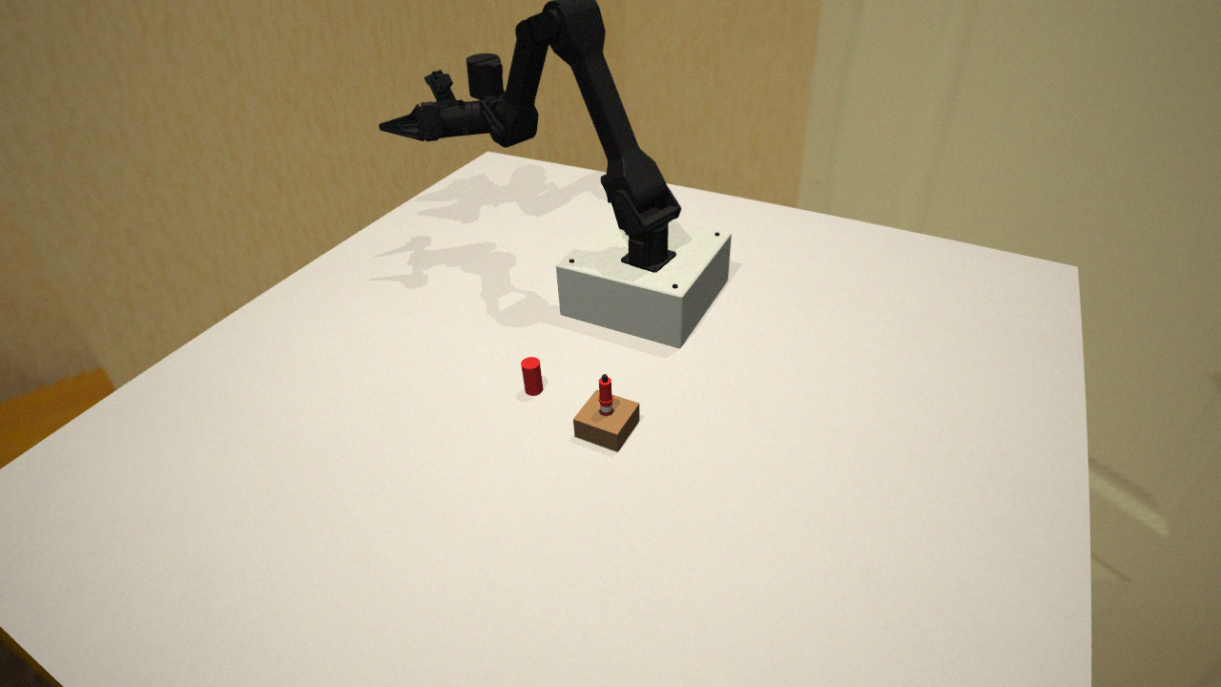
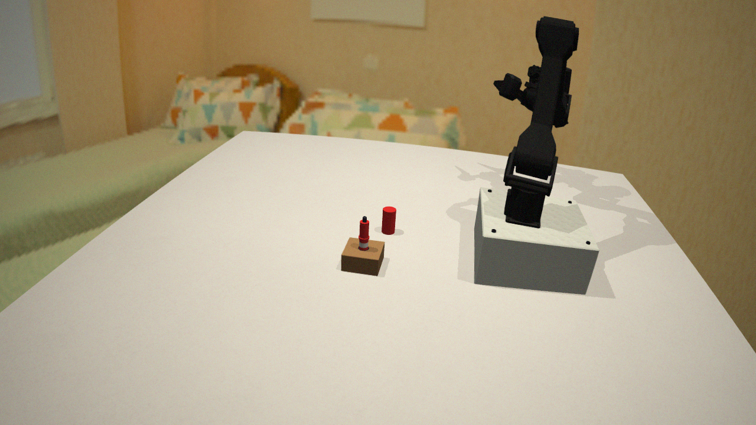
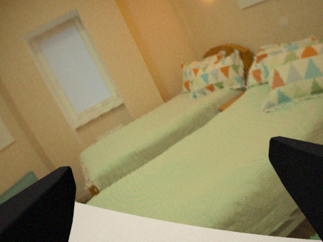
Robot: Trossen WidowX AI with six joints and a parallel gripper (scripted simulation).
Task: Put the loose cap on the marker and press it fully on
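Now: gripper tip 18 cm short of the red marker cap, 46 cm to the right of it and 22 cm above it.
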